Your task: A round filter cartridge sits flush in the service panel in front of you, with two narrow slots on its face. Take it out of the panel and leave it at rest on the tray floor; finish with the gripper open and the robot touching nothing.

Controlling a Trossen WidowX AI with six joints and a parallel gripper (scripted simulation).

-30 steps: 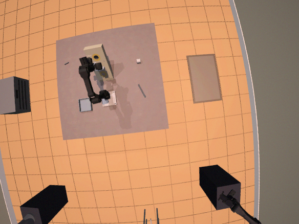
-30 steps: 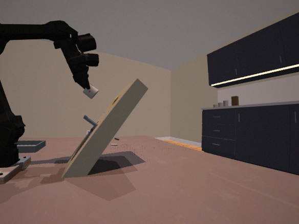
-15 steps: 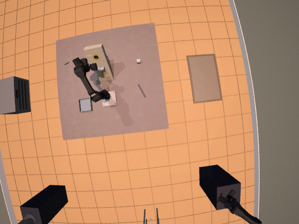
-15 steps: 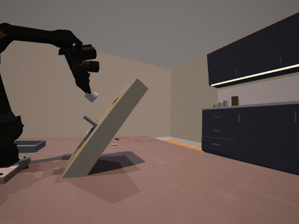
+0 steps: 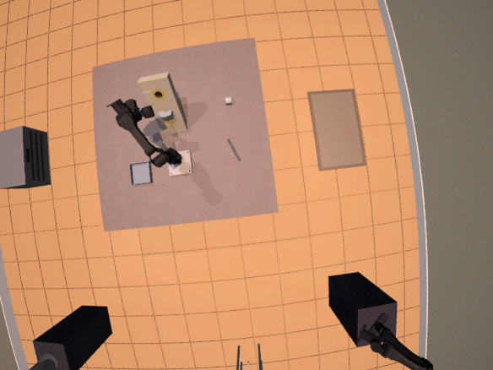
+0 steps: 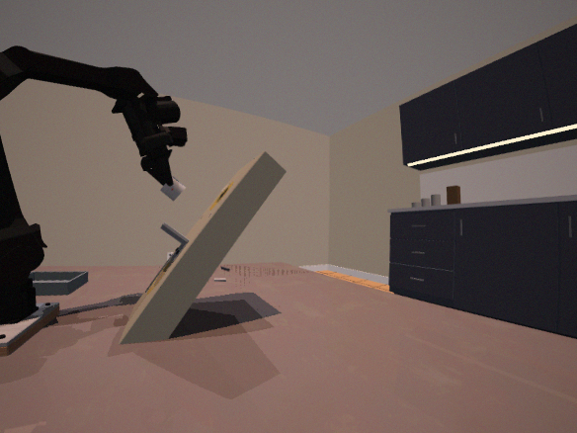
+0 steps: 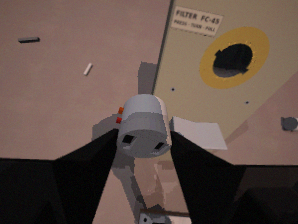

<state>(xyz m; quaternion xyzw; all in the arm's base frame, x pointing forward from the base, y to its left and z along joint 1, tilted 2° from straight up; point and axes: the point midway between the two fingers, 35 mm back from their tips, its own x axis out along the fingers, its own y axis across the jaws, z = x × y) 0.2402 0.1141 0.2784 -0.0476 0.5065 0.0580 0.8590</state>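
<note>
The grey tray is 33 cm behind my gripper tip, 26 cm below it and 17 cm to the left of it. From my gripper tip the other things lie so: round grey cartridge: right at my gripper tip; then grey bracket: 12 cm below, 10 cm to the right, 2 cm ahead; then tan service panel: 11 cm below, 10 cm to the right, 8 cm ahead.
</note>
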